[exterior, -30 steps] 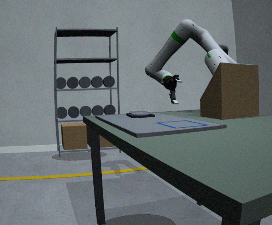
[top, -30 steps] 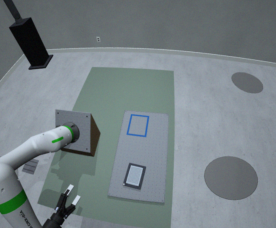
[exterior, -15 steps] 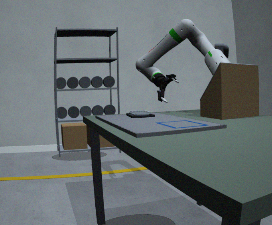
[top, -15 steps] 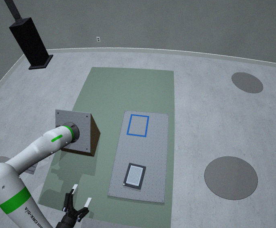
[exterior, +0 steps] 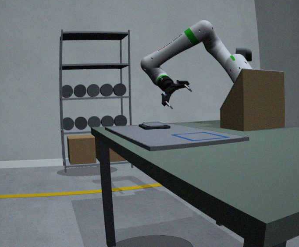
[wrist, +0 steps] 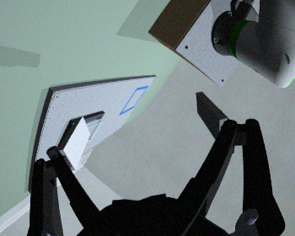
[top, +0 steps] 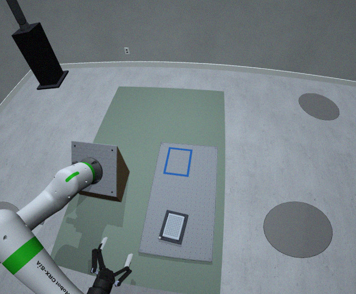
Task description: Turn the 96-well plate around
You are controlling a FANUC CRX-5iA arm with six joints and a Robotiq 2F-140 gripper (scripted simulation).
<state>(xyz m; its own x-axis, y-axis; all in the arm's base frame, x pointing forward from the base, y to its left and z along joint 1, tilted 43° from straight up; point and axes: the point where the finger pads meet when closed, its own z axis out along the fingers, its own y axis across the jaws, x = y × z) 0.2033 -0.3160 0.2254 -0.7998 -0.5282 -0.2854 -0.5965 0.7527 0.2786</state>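
Now: the white 96-well plate 240 mm ahead of my hand, 140 mm to the left of it and 120 mm below it. Also, from my hand: dark plate nest N1: 240 mm ahead, 140 mm to the left, 130 mm below; white mark: 170 mm ahead, 80 mm to the left, 130 mm below.
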